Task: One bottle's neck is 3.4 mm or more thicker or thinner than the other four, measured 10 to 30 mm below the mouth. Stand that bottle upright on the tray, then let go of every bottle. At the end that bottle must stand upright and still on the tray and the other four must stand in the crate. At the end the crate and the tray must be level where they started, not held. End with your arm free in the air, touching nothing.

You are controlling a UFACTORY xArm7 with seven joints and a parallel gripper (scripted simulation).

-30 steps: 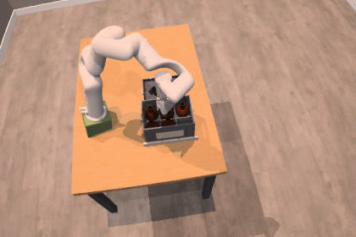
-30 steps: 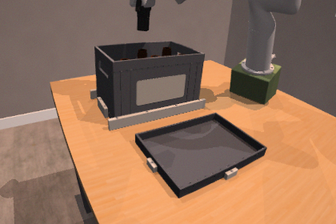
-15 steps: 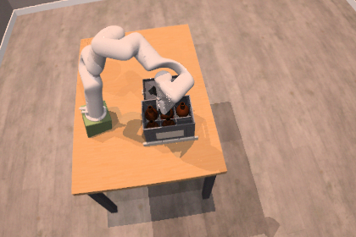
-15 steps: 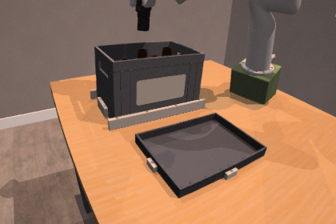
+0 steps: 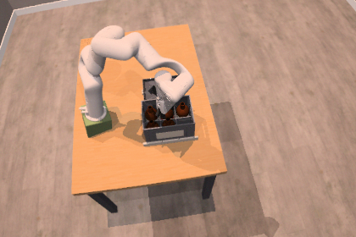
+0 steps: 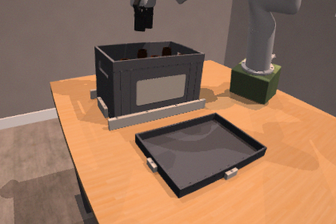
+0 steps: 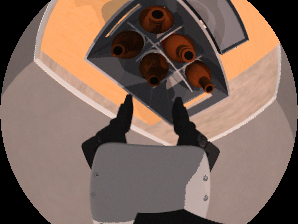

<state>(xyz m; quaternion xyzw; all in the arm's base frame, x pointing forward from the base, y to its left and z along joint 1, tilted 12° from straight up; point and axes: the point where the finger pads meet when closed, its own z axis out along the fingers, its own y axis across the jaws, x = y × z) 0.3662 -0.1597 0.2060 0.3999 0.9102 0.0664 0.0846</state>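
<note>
The crate lies 40 mm to the left of my hand and 160 mm below it. Also, from my hand: dark tray: 310 mm to the left, 230 mm below; glass bottle: 90 mm ahead, 80 mm to the left, 160 mm below.
</note>
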